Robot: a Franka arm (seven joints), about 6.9 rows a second.
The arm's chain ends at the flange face. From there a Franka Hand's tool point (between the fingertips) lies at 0.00 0.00 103.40 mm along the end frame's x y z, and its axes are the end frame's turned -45 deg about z.
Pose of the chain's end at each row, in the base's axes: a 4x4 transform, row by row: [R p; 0 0 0 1], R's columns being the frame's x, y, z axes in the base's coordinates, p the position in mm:
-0.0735 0.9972 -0.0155 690.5; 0.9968 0.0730 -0.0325 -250.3; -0.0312 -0.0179 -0.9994 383.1; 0 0 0 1
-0.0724 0.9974 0.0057 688.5; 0.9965 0.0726 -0.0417 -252.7; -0.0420 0.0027 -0.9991 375.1; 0 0 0 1
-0.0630 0.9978 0.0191 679.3; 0.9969 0.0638 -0.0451 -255.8; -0.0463 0.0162 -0.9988 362.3; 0 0 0 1
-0.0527 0.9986 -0.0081 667.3; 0.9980 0.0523 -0.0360 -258.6; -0.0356 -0.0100 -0.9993 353.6; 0 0 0 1
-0.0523 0.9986 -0.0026 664.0; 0.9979 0.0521 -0.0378 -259.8; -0.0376 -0.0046 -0.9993 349.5; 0 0 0 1
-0.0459 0.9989 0.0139 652.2; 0.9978 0.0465 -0.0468 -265.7; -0.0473 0.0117 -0.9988 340.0; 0 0 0 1
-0.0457 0.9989 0.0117 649.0; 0.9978 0.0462 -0.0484 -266.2; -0.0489 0.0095 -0.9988 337.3; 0 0 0 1
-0.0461 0.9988 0.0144 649.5; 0.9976 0.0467 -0.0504 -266.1; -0.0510 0.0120 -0.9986 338.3; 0 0 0 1
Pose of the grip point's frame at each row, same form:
-0.7571 0.6532 -0.0155 688.9; 0.6532 0.7565 -0.0325 -253.7; -0.0094 -0.0347 -0.9994 279.8; 0 0 0 1
-0.7565 0.6541 0.0057 689.1; 0.6533 0.7560 -0.0417 -257.0; -0.0316 -0.0278 -0.9991 271.8; 0 0 0 1
-0.7501 0.6610 0.0191 681.3; 0.6598 0.7500 -0.0451 -260.5; -0.0442 -0.0213 -0.9988 259.0; 0 0 0 1
-0.7434 0.6689 -0.0081 666.5; 0.6687 0.7427 -0.0360 -262.3; -0.0181 -0.0322 -0.9993 250.3; 0 0 0 1
-0.7431 0.6691 -0.0026 663.7; 0.6688 0.7425 -0.0378 -263.7; -0.0233 -0.0298 -0.9993 246.2; 0 0 0 1
-0.7388 0.6739 0.0139 653.6; 0.6727 0.7384 -0.0468 -270.5; -0.0417 -0.0252 -0.9988 236.7; 0 0 0 1
-0.7386 0.6740 0.0117 650.2; 0.6729 0.7382 -0.0484 -271.2; -0.0413 -0.0279 -0.9988 234.0; 0 0 0 1
-0.7389 0.6737 0.0144 651.0; 0.6724 0.7384 -0.0504 -271.3; -0.0445 -0.0276 -0.9986 235.0; 0 0 0 1

